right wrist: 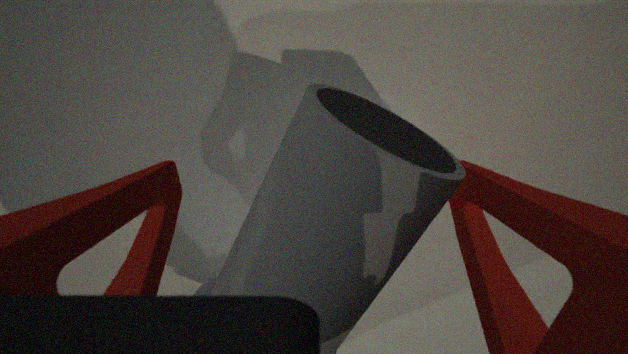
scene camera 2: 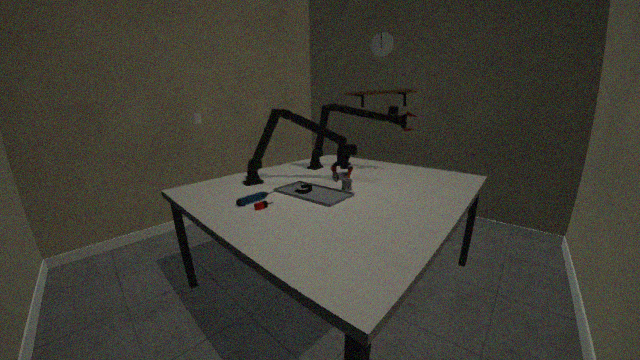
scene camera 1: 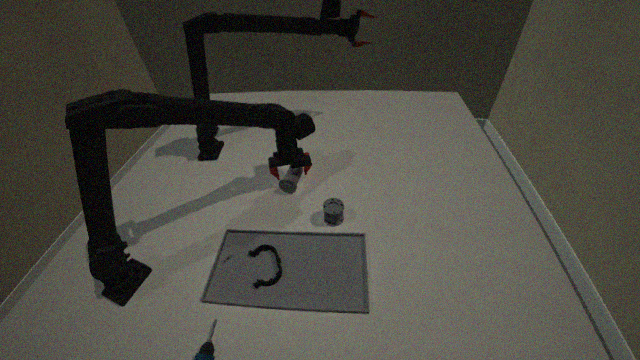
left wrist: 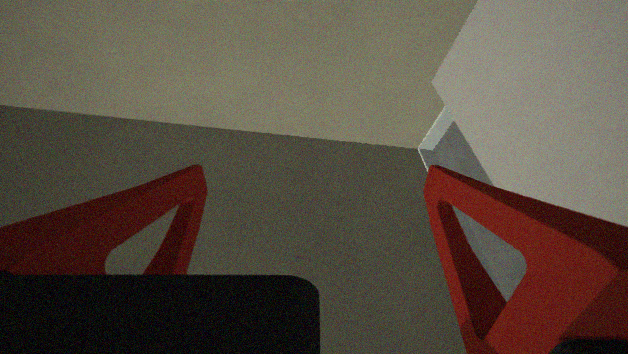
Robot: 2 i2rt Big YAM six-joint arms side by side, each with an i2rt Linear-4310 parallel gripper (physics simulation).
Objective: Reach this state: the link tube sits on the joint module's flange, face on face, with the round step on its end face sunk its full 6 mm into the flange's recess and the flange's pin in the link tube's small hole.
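Frame: origin at the left arm's base, x back, y left, z down, level; centimetres.
Where they show: left gripper, fingertip midpoint: [scene camera 2: 416,123] [scene camera 1: 373,30] [left wrist: 315,177]; right gripper, fingertip midpoint: [right wrist: 314,176] [scene camera 2: 342,177] [scene camera 1: 292,176]; left arm's base, origin of the base link: [scene camera 2: 315,167] [scene camera 1: 211,151]; right arm's base, origin of the base link: [scene camera 2: 253,183] [scene camera 1: 128,282].
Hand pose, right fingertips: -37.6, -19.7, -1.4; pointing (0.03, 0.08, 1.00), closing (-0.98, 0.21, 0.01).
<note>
Each offset is from my right fingertips to the top centre of the thing, as dx, dy, dz. "*": to the spot under its first point.
The grey link tube {-0.3, -2.4, -5.4} [scene camera 1: 288,185] [scene camera 2: 336,176] [right wrist: 320,200] lies on its side on the table. In the right wrist view its open end points to the upper right. My right gripper [scene camera 1: 291,171] [scene camera 2: 342,171] [right wrist: 314,176] is open and low over it, with the tube between the spread fingers. The tube's rim overlaps one fingertip in the right wrist view; I cannot tell whether they touch. The joint module {-14.2, -18.6, -5.0} [scene camera 1: 333,212] [scene camera 2: 347,185] stands upright, apart from the tube, flange up. My left gripper [scene camera 1: 369,29] [scene camera 2: 411,122] [left wrist: 315,177] is open and empty, high above the table.
A shallow grey tray {-1.4, -35.1, -0.2} [scene camera 1: 295,232] [scene camera 2: 327,194] lies near the joint module and holds a black curved part {* +0.7, -35.5, -1.2} [scene camera 1: 279,265] [scene camera 2: 306,189]. A blue screwdriver {* +14.8, -56.4, -2.1} [scene camera 1: 205,351] [scene camera 2: 252,198] and a red-handled tool {+4.3, -65.7, -2.0} [scene camera 2: 261,205] lie beyond the tray.
</note>
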